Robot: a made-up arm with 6 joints.
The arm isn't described. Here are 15 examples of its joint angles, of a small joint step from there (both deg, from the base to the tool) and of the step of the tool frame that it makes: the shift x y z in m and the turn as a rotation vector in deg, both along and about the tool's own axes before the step.
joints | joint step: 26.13 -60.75 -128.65 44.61 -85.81 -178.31 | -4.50 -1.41 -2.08 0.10 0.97 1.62
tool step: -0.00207 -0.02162 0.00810 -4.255 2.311 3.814
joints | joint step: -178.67 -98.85 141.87 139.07 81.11 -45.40 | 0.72 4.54 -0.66 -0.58 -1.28 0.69
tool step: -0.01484 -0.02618 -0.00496 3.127 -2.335 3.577
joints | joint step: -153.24 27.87 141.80 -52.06 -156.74 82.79 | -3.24 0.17 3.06 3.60 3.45 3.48
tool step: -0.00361 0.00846 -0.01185 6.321 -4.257 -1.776
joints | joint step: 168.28 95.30 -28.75 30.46 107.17 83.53 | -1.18 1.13 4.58 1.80 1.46 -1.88
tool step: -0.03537 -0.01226 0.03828 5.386 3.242 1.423
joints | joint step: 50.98 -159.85 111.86 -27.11 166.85 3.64 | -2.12 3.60 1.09 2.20 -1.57 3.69
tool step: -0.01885 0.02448 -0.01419 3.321 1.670 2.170
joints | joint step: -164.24 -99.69 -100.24 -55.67 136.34 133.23 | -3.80 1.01 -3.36 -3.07 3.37 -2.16
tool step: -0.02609 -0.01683 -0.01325 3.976 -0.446 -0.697
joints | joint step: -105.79 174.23 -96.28 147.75 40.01 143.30 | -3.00 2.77 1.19 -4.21 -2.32 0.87
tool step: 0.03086 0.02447 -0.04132 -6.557 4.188 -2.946
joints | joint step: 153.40 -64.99 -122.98 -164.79 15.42 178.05 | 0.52 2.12 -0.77 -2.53 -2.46 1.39
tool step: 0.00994 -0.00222 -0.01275 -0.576 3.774 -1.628
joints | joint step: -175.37 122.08 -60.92 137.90 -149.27 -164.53 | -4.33 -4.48 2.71 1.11 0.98 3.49
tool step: -0.04156 -0.04610 -0.01494 -2.688 1.032 6.443
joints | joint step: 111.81 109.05 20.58 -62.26 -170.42 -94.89 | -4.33 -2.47 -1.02 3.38 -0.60 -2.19
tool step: 0.06088 -0.02279 0.00032 -0.277 -3.735 -8.908
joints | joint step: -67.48 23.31 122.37 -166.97 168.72 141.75 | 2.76 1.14 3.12 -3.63 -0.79 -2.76
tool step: -0.02681 -0.00415 -0.01153 -3.817 3.660 3.208
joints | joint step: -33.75 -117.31 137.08 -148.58 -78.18 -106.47 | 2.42 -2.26 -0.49 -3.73 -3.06 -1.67
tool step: 0.00085 -0.01062 -0.01844 1.309 -0.691 -3.914
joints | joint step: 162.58 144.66 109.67 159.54 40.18 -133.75 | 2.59 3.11 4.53 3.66 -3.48 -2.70
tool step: 0.06355 -0.05988 -0.02865 9.493 6.815 -0.221
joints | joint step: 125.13 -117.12 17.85 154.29 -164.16 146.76 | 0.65 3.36 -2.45 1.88 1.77 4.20
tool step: -0.03106 -0.01307 0.00187 -0.255 -0.942 2.553
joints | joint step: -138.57 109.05 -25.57 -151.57 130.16 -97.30 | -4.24 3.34 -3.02 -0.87 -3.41 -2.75
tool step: -0.05602 -0.01151 0.01266 1.172 3.676 -4.947
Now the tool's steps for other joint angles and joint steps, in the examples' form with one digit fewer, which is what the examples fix.
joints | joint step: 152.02 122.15 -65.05 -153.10 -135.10 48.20 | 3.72 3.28 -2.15 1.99 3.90 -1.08
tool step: -0.0213 -0.0344 0.0423 1.98 -0.05 -5.44
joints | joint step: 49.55 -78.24 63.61 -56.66 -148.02 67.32 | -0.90 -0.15 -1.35 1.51 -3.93 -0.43
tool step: -0.0047 0.0003 0.0077 -4.83 -1.34 -1.54
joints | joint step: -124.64 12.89 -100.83 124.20 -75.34 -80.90 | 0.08 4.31 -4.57 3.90 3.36 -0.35
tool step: -0.0008 -0.0171 -0.0120 -2.84 4.16 1.00
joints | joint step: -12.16 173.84 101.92 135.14 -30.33 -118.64 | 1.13 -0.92 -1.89 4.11 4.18 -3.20
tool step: -0.0307 0.0060 -0.0106 -4.51 -3.12 1.79
